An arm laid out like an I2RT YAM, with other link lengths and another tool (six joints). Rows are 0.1 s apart.
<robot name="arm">
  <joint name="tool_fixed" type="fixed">
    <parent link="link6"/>
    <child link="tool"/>
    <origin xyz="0.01 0.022 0.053" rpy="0.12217 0 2.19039"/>
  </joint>
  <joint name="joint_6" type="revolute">
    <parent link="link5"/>
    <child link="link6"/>
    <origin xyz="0 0.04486 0.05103" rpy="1.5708 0 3.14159"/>
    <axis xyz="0 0 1"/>
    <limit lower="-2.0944" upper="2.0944"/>
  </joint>
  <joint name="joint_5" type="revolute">
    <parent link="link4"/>
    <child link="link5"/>
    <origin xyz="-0.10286 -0.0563 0.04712" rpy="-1.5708 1.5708 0"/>
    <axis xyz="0 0 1"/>
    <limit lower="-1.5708" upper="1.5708"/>
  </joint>
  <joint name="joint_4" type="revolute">
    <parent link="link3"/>
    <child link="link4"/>
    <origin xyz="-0.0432 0.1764 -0.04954" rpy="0 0 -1.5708"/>
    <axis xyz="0 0 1"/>
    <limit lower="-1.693" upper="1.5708"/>
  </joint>
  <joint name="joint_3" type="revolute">
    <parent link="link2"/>
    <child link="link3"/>
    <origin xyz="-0.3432 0 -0.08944" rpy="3.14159 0 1.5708"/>
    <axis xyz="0 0 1"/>
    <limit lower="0" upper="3.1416"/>
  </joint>
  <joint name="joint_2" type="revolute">
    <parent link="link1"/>
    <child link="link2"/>
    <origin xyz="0.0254 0.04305 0.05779" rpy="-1.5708 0 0"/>
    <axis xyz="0 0 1"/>
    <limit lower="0" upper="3.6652"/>
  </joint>
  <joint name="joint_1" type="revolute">
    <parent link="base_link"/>
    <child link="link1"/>
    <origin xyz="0 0 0.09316" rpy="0 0 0"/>
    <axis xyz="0 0 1"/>
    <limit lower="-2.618" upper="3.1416"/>
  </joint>
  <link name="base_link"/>
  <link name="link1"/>
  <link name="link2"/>
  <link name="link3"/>
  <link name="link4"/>
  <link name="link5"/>
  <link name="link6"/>
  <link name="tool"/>
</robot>
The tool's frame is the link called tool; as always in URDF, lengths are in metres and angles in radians.
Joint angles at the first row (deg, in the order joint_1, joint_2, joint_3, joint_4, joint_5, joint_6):
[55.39 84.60 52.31 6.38 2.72 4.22]
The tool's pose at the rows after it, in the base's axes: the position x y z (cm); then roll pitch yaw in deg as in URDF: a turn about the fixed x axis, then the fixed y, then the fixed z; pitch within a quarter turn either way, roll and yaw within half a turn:
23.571 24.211 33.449 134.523 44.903 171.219
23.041 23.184 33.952 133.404 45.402 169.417
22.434 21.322 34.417 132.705 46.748 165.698
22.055 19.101 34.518 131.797 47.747 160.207
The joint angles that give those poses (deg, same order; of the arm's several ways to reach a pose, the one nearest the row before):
[55.37 83.58 52.08 5.92 2.36 4.14]
[55.38 81.20 51.06 5.48 3.33 4.47]
[55.37 77.65 49.26 4.64 6.69 4.81]
[54.78 74.17 46.86 4.31 10.88 5.80]

